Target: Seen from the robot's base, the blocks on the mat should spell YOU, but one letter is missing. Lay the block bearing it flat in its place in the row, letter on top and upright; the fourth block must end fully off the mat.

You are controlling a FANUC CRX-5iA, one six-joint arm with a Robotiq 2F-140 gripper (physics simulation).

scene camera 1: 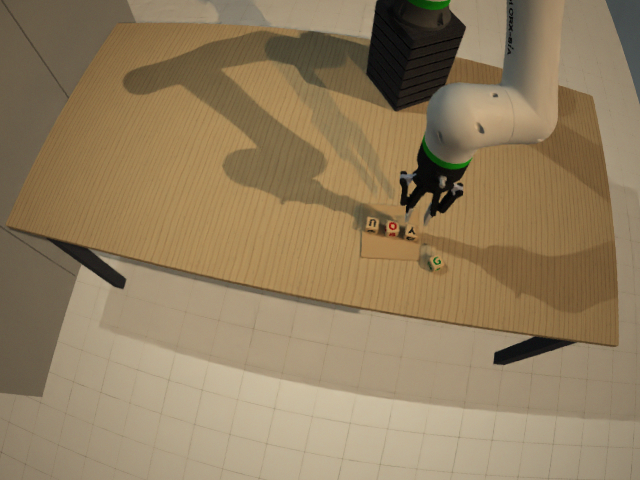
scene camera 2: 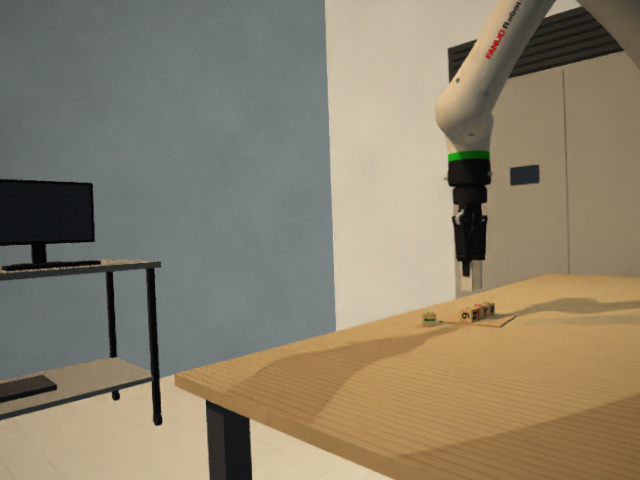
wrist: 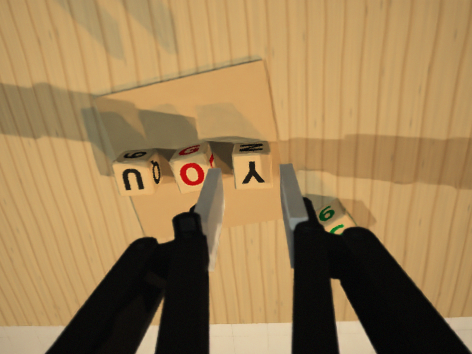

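Note:
The Y block [scene camera 1: 410, 233] [scene camera 2: 469, 314] [wrist: 252, 175] lies flat on the mat [scene camera 1: 385, 250] [scene camera 2: 498, 323] [wrist: 225, 82], letter on top, near the mat's edge on the G block's side. The red O block [scene camera 1: 392, 228] [wrist: 191, 173] is in the middle and the U block [scene camera 1: 372, 225] [wrist: 133, 178] at the other end. The letters look inverted in the wrist view, so upright from the base. Small gaps separate the blocks. The green G block [scene camera 1: 435, 263] [scene camera 2: 429, 318] [wrist: 334, 216] lies off the mat. My gripper [scene camera 1: 417, 219] [scene camera 2: 471, 287] [wrist: 251, 185] is open and empty, above the Y block, not touching it.
The wooden table [scene camera 1: 206, 217] [scene camera 2: 465, 392] bears the mat and blocks. The dark ribbed pedestal [scene camera 1: 413, 62] stands behind the row. A side desk [scene camera 2: 129, 265] with a monitor [scene camera 2: 46, 211] stands apart from the table.

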